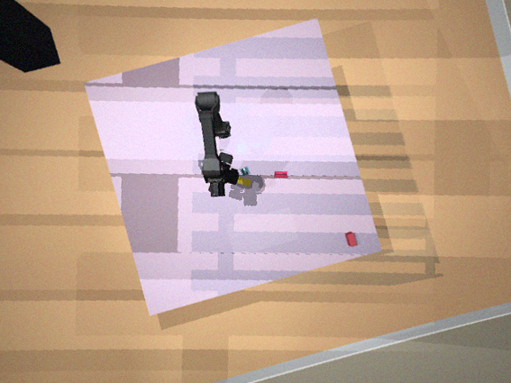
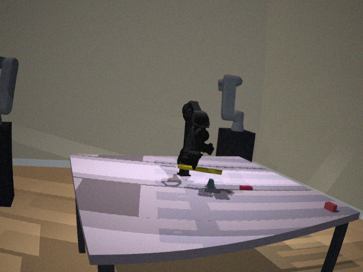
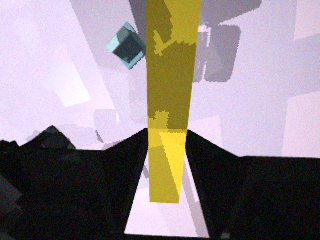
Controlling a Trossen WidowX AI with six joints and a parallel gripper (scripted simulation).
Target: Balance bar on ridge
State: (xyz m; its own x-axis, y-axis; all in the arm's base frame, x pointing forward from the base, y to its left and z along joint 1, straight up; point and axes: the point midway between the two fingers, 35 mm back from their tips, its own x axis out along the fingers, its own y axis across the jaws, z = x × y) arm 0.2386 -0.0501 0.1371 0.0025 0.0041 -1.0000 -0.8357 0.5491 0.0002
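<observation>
The yellow bar is 20 mm ahead of my gripper tip and 20 mm to the left of it. Also, from my gripper tip: flat red block: 70 mm ahead, 290 mm to the left, 90 mm below; teal ridge: 100 mm to the left, 60 mm below.
</observation>
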